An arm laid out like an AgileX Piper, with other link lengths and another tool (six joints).
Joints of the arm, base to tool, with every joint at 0 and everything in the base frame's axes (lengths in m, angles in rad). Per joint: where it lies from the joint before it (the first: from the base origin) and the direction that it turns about. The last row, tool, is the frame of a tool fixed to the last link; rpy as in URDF.
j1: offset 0 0 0.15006 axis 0 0 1
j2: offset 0 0 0 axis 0 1 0
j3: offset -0.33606 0 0.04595 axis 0 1 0
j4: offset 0.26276 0 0.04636 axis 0.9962 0 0.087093
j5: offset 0 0 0 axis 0 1 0
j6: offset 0.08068 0 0.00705 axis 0.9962 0 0.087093
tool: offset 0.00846 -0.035 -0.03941 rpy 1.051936 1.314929 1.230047
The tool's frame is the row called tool.
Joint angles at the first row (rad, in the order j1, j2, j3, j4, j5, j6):
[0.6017, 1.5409, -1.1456, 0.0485, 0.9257, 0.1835]
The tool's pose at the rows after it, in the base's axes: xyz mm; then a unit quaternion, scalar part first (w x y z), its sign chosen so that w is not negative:
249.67, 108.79, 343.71, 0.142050, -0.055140, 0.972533, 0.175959
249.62, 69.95, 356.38, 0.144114, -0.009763, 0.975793, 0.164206
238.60, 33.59, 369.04, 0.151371, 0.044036, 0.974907, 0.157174
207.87, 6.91, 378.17, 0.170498, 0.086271, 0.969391, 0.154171
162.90, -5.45, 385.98, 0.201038, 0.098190, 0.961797, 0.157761
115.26, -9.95, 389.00, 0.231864, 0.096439, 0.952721, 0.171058
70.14, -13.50, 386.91, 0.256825, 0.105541, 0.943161, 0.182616
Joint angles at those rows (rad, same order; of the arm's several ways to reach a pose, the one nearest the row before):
[0.4990, 1.4997, -1.1461, 0.0485, 0.9577, 0.1497]
[0.3696, 1.4568, -1.1476, 0.0554, 1.0190, 0.1122]
[0.2433, 1.3979, -1.1371, 0.0632, 1.0707, 0.0960]
[0.1523, 1.2897, -1.0771, 0.0649, 1.0927, 0.0959]
[0.1187, 1.1346, -0.9967, 0.0649, 1.1080, 0.0960]
[0.1171, 0.9678, -0.9226, 0.0772, 1.1323, 0.0992]
[0.1172, 0.8111, -0.8637, 0.0815, 1.1744, 0.1292]

